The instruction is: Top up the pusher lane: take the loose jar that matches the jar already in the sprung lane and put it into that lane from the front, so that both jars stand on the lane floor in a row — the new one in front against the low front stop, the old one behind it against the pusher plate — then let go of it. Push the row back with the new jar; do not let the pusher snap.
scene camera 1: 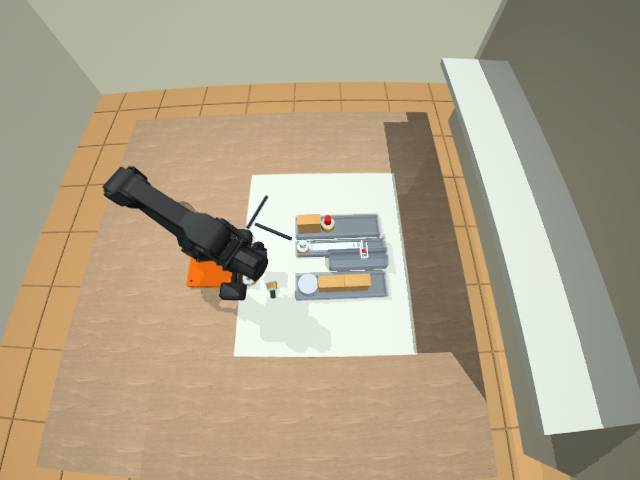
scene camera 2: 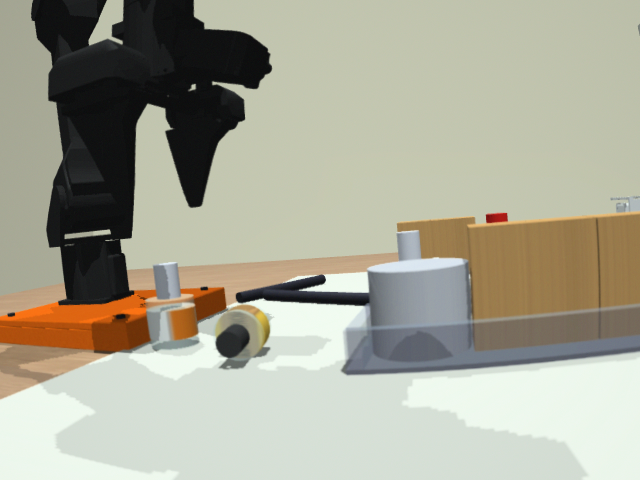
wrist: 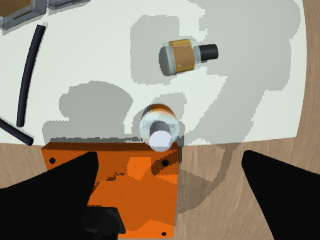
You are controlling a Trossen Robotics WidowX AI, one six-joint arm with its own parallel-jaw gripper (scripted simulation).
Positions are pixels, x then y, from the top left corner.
Labels:
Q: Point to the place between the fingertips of the gripper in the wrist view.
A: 173,160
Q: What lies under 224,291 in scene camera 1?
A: The gripper.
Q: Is the gripper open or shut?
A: Open.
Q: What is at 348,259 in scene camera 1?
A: A sprung lane.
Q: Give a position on a wooden block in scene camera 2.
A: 550,265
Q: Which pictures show the gripper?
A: Scene camera 1, scene camera 2 and the wrist view: all of them.

